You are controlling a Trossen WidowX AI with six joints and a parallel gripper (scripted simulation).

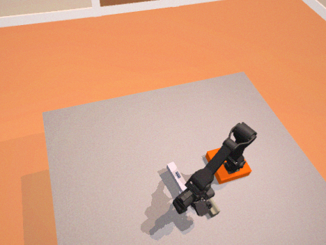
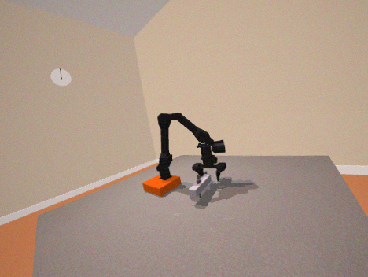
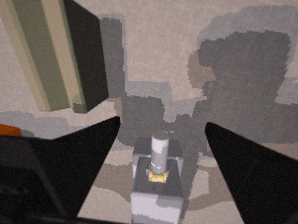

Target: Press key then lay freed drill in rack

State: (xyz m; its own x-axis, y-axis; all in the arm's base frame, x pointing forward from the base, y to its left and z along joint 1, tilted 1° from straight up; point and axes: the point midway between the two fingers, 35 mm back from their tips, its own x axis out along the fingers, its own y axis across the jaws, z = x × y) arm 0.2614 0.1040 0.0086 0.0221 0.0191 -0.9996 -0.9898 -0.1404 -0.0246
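The yellow drill is 1 cm ahead of my gripper tip, 5 cm to the right of it and 3 cm above it. Round my gripper tip: blue key 2 cm ahead, 14 cm to the right, 4 cm above; then box-like rack 8 cm behind, 4 cm to the left.
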